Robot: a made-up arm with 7 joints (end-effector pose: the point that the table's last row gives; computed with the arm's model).
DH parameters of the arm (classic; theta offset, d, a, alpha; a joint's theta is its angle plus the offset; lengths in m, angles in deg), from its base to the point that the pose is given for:
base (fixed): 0 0 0 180
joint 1: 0 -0.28 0 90
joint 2: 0 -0.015 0 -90
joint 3: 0 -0.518 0 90
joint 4: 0 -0.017 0 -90
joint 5: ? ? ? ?
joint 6: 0 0 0 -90
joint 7: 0 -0.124 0 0
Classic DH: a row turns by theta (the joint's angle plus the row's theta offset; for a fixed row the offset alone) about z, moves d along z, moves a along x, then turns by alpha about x.
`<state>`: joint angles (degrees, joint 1 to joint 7).
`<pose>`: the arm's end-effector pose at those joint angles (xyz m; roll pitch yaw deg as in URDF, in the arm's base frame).
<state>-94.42 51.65 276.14 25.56 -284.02 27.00 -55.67</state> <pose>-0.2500 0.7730 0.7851 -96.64 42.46 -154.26</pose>
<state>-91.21 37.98 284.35 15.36 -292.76 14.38 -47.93</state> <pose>-0.1210 0.6585 0.9996 -133.14 39.67 169.66</pose>
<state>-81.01 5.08 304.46 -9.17 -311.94 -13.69 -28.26</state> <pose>0.0943 0.0150 1.2665 179.69 -16.52 115.56</pose>
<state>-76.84 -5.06 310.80 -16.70 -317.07 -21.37 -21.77</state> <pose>0.0826 -0.2287 1.2258 175.65 -39.86 104.91</pose>
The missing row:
joint 5: 0 -0.356 0 90
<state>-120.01 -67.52 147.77 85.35 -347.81 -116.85 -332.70</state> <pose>0.4984 -0.5127 0.3048 -169.61 33.70 -53.59</pose>
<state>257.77 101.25 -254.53 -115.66 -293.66 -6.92 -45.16</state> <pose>-0.4493 0.1866 0.1113 76.06 -3.16 136.15</pose>
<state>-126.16 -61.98 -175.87 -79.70 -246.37 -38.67 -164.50</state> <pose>0.2885 -0.2244 0.9597 150.69 26.27 -17.53</pose>
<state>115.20 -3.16 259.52 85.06 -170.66 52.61 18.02</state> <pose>0.4089 -0.0692 0.9268 -155.78 -25.99 137.20</pose>
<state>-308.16 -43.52 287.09 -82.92 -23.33 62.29 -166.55</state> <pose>-0.6533 0.2038 0.6671 -111.82 29.76 -138.25</pose>
